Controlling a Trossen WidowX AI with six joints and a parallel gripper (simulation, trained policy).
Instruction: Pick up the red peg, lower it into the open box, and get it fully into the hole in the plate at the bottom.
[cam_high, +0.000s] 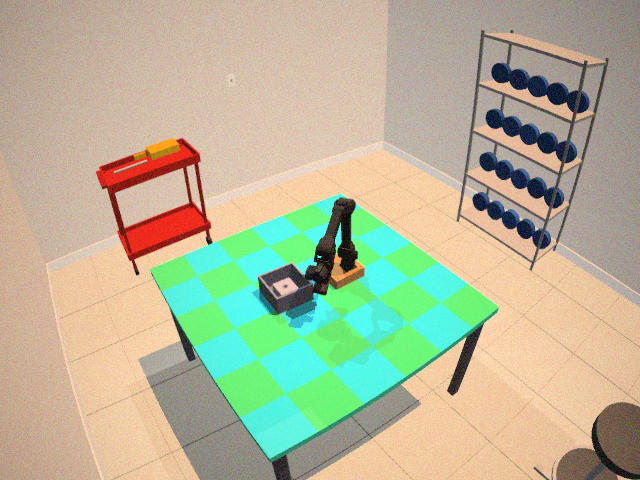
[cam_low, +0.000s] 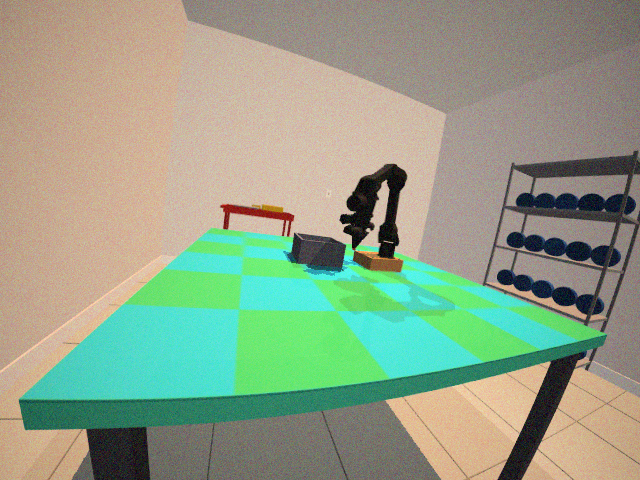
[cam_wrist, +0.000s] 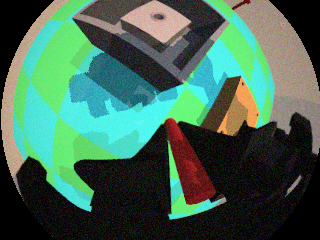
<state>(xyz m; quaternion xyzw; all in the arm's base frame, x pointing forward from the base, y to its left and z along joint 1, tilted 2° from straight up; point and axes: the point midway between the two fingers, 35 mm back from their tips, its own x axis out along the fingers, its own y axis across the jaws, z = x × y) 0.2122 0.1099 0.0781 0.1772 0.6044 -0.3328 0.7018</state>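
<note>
The pale plate lies 12 cm ahead of my gripper tip, 13 cm to the right of it and 5 cm below it. Also, from my gripper tip: red peg 1 cm to the left, 3 cm above; grey box 12 cm ahead, 13 cm to the right, 7 cm below.
</note>
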